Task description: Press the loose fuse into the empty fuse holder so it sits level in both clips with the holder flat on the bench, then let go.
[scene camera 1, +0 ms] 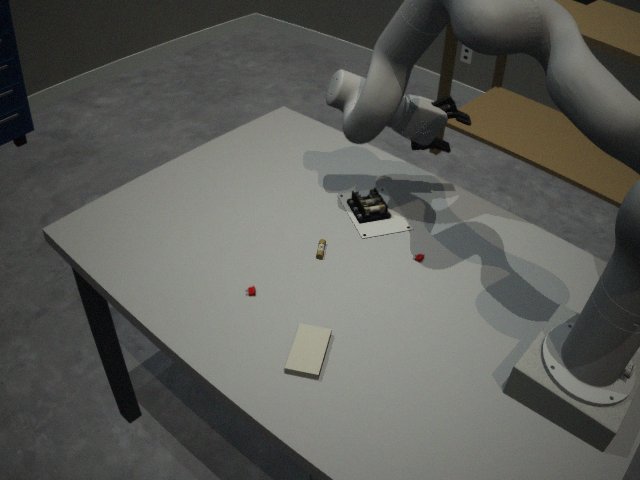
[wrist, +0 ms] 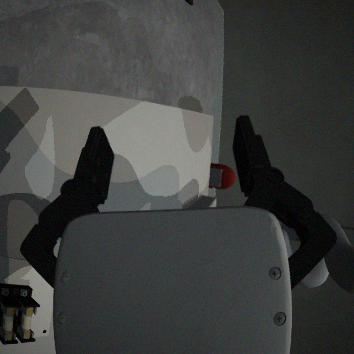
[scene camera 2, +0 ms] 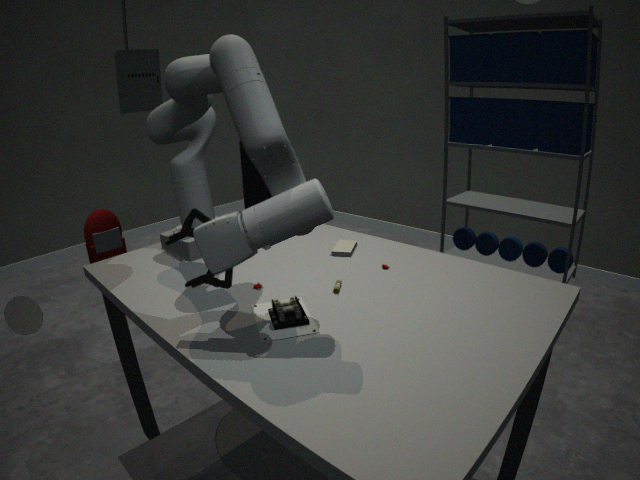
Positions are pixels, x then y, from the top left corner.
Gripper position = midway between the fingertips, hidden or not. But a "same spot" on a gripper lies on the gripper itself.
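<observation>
I find my gripper in scene camera 1 [459, 134]. The wrist view shows my gripper as well, and so does scene camera 2. On my gripper, [wrist: 264, 185] and [scene camera 2: 186, 233] are the same spot.
</observation>
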